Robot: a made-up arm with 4 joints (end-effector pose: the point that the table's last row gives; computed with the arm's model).
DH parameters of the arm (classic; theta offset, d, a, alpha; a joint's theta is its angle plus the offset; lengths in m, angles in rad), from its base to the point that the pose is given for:
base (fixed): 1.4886 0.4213 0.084 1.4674
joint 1: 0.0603 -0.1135 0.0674 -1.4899
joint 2: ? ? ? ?
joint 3: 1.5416 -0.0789 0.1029 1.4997
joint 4: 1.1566 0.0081 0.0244 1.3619
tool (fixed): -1.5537 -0.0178 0 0
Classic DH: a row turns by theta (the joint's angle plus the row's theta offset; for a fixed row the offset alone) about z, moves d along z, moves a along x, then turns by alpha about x.
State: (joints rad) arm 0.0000 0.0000 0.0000 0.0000
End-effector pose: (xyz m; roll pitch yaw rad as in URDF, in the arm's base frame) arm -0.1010 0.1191 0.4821 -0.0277 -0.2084 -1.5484
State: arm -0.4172 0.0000 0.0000 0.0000
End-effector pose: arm -0.0970 0.1457 0.4653 -0.0688 -0.6216 -1.5751
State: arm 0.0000 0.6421 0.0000 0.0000
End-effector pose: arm -0.0791 0.1273 0.4832 0.0018 -0.2367 -0.9140
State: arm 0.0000 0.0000 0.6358 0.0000
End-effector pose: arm -0.1047 0.0613 0.4645 -0.1398 0.3553 -1.8335
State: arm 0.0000 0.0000 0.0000 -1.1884
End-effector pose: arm -0.0993 0.1191 0.5156 1.1721 -0.0977 -1.7565
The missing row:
joint 2: 0.1278 -0.0378 -0.0421 2.0383
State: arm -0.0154 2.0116 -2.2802 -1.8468
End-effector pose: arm -0.0913 0.0384 0.3233 -0.4500 -0.9173 -2.8540
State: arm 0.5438 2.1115 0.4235 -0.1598
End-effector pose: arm -0.0456 0.1475 0.5338 0.5845 -0.1783 0.3790
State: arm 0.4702 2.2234 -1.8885 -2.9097
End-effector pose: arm -0.0704 0.0555 0.3544 0.2903 -1.0431 -2.5634
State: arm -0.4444 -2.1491 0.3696 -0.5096
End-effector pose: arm -0.1635 0.2210 0.4448 0.6755 0.3435 2.3392
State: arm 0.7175 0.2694 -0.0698 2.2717
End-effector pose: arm -0.1487 0.0514 0.4817 -1.8207 0.6540 -0.8754
